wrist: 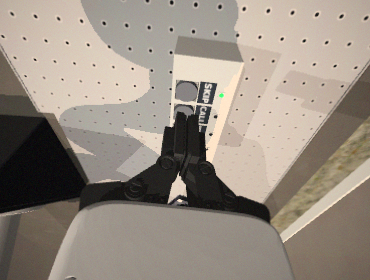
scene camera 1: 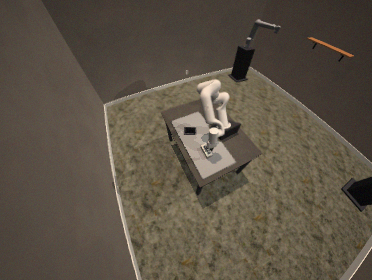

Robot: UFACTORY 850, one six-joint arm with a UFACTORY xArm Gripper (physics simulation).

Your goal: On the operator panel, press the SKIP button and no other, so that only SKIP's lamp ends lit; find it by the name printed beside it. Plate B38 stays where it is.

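The operator panel (scene camera 1: 207, 150) (wrist: 197, 67) is a pale box on the pegboard mat. In the wrist view the grey round SKIP button (wrist: 186, 91) is in full view beside its printed name label (wrist: 207, 93). SKIP's lamp (wrist: 221, 95) is lit green. The CALL button (wrist: 184, 110) is partly covered by the fingertips, and the lamp beside it (wrist: 215, 116) is dark. A further dark lamp (wrist: 210, 134) shows below. My gripper (wrist: 183, 125) is shut and empty, its tips in front of the CALL button; their height over the panel is unclear. Plate B38 cannot be made out.
The pegboard mat (scene camera 1: 218, 167) (wrist: 120, 37) lies on the dark table (scene camera 1: 247, 150). A small black tray-like object (scene camera 1: 190, 130) lies on the mat. A black box (scene camera 1: 231, 131) stands by the arm's base; a black block (wrist: 37, 160) shows at the left of the wrist view.
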